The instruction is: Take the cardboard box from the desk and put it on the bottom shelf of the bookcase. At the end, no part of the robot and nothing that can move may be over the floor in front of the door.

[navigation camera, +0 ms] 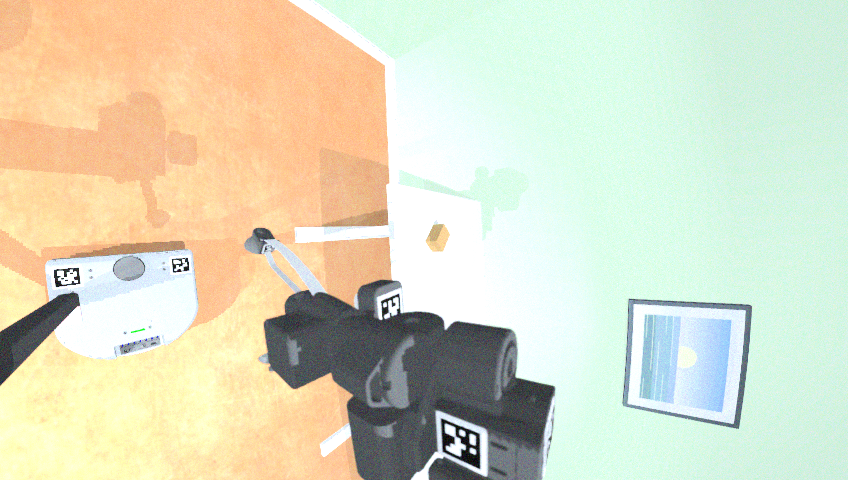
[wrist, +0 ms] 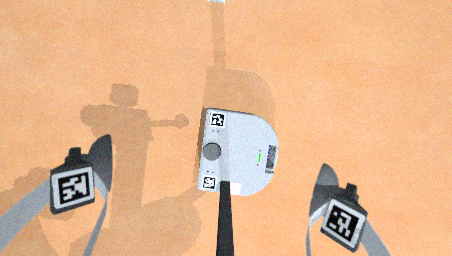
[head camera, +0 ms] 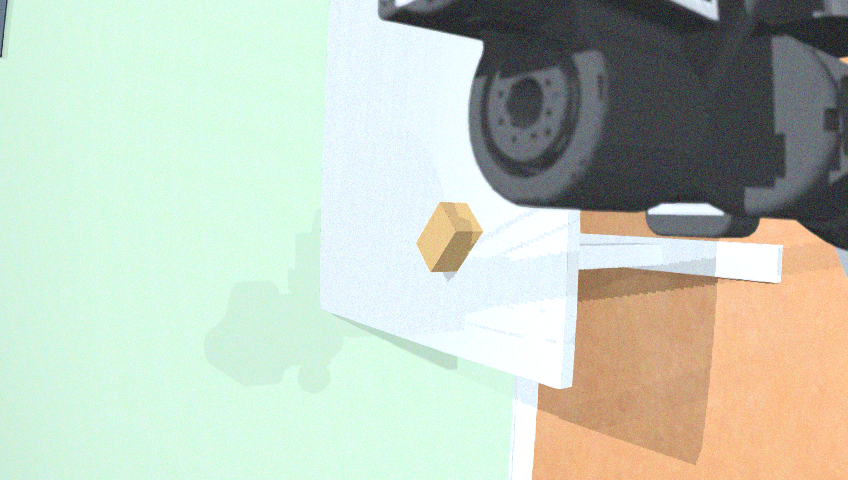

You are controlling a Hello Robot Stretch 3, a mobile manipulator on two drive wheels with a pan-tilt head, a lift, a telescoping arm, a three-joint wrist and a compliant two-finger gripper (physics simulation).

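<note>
The cardboard box is a small tan block on the white desk, towards one end of its top. In the head camera view my dark wrist hangs above the desk, up and right of the box and apart from it. My gripper is open and empty, its fingers spread wide. In the navigation view they point away from the desk, over the orange floor. Part of the gripper is hidden behind the wrist there. The bookcase and the door do not show in the current views.
My white base stands on the orange floor, with the mast rising from it. A white desk leg reaches out at floor level. The pale green wall runs behind the desk and bears a framed picture.
</note>
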